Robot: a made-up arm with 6 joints.
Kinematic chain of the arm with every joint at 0, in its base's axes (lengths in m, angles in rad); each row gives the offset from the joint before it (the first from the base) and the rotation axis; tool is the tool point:
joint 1: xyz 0 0 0.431 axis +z
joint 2: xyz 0.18 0 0 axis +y
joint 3: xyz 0 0 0.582 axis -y
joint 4: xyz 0 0 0.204 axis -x
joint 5: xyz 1.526 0 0 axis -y
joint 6: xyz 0.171 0 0 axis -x
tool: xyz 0 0 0
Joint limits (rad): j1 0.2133..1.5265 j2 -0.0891..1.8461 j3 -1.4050..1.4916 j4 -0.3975..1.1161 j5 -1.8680..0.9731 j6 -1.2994..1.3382
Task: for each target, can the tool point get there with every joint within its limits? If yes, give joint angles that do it. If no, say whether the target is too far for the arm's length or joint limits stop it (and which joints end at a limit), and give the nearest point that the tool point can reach.
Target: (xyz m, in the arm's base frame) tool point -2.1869 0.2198 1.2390
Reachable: no: joint limits stop it (at a limit: joint 1, joint 2, joint 3, joint 4) | nearest point -0.9119 -0.1567 0.3461 | short by 1.601 m
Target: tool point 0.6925 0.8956 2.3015
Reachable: yes | joints 0.9740 0.1242 1.0653 0.4283 -1.3587 0.1110
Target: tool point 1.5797 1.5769 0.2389
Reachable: yes | joints 0.7993 1.1249 0.8119 0.2091 -1.1936 1.0992
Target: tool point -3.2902 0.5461 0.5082
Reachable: no: too far | nearest point -0.9485 -0.1382 0.2217 | short by 2.456 m
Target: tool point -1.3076 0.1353 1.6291
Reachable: no: joint limits stop it (at a limit: joint 1, joint 2, joint 3) | nearest point -0.8402 -0.1349 0.3935 | short by 1.348 m
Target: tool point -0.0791 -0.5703 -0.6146
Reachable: yes | joints 1.3305 1.6495 -0.9198 0.6039 -0.6510 0.8025
